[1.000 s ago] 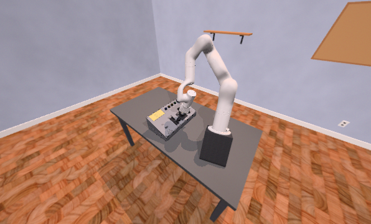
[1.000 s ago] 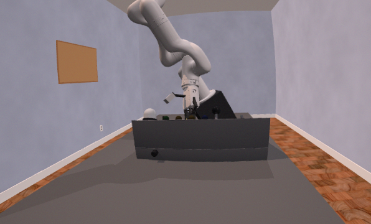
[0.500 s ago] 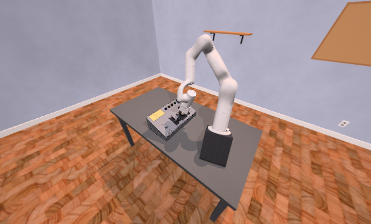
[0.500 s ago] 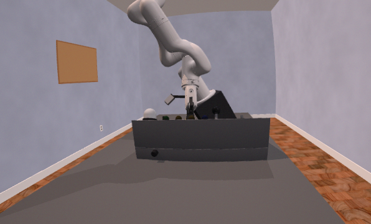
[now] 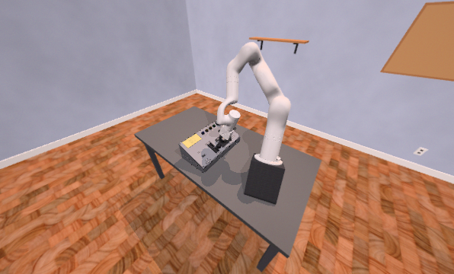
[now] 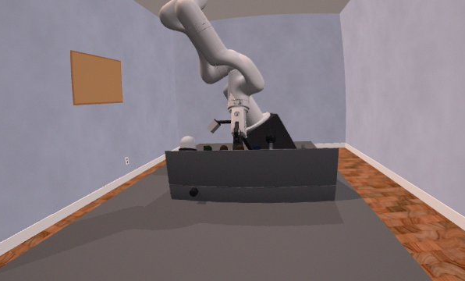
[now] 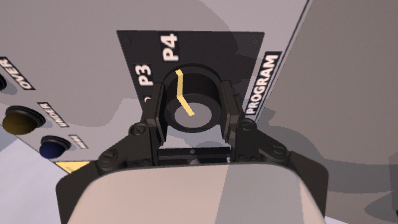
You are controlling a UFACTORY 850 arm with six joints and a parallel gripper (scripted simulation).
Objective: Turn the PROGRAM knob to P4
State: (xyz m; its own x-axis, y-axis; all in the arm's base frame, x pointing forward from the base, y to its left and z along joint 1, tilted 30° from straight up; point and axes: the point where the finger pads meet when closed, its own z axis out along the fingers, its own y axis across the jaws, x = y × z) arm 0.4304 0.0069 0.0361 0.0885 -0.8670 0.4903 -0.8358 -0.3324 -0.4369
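My hand is 60 mm to the right of the grey console, 30 mm short of it and 30 mm above it. The rest, counted from my hand: mode knob 120 mm to the right, 10 mm ahead; black ball-ended lever 120 mm to the left, 30 mm behind, 10 mm above; check toggle 240 mm to the left, 20 mm behind, 10 mm below.
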